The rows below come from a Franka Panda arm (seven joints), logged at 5 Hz.
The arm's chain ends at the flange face. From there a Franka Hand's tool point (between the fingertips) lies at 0.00 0.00 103.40 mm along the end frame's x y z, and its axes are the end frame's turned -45 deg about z.
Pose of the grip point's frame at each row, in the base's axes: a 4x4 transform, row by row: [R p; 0 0 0 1], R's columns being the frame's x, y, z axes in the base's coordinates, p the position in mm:
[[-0.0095 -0.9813 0.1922 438.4], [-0.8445 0.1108 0.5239 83.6], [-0.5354 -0.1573 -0.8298 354.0], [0 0 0 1]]
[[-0.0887 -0.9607 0.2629 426.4], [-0.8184 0.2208 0.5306 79.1], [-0.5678 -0.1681 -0.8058 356.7], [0 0 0 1]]
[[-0.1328 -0.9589 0.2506 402.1], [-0.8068 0.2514 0.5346 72.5], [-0.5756 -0.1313 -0.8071 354.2], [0 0 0 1]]
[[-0.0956 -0.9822 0.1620 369.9], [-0.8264 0.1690 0.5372 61.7], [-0.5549 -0.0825 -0.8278 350.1], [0 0 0 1]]
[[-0.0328 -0.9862 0.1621 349.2], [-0.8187 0.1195 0.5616 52.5], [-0.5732 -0.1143 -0.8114 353.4], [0 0 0 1]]
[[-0.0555 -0.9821 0.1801 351.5], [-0.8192 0.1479 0.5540 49.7], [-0.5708 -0.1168 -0.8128 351.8], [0 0 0 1]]
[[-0.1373 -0.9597 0.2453 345.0], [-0.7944 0.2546 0.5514 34.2], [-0.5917 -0.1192 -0.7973 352.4], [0 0 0 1]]
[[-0.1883 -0.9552 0.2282 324.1], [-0.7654 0.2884 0.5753 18.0], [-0.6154 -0.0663 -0.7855 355.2], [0 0 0 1]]
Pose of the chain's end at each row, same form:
[[-0.7006 -0.6872 0.1922 418.5], [-0.5188 0.6755 0.5239 29.4], [-0.4898 0.2674 -0.8298 439.8], [0 0 0 1]]
[[-0.7420 -0.6166 0.2629 399.2], [-0.4226 0.7348 0.5306 24.2], [-0.5204 0.2826 -0.8058 440.0], [0 0 0 1]]
[[-0.7719 -0.5841 0.2506 376.2], [-0.3927 0.7483 0.5346 17.2], [-0.4999 0.3142 -0.8071 437.7], [0 0 0 1]]
[[-0.7621 -0.6269 0.1620 353.1], [-0.4649 0.7039 0.5372 6.2], [-0.4507 0.3340 -0.8278 435.7], [0 0 0 1]]
[[-0.7205 -0.6742 0.1621 332.4], [-0.4944 0.6634 0.5616 -5.6], [-0.4861 0.3245 -0.8114 437.3], [0 0 0 1]]
[[-0.7337 -0.6552 0.1801 332.9], [-0.4747 0.6838 0.5540 -7.6], [-0.4862 0.3210 -0.8128 435.8], [0 0 0 1]]
[[-0.7757 -0.5815 0.2453 319.6], [-0.3817 0.7418 0.5514 -22.8], [-0.5027 0.3341 -0.7973 434.8], [0 0 0 1]]
[[-0.8086 -0.5423 0.2282 300.5], [-0.3373 0.7451 0.5753 -41.5], [-0.4820 0.3883 -0.7855 436.4], [0 0 0 1]]

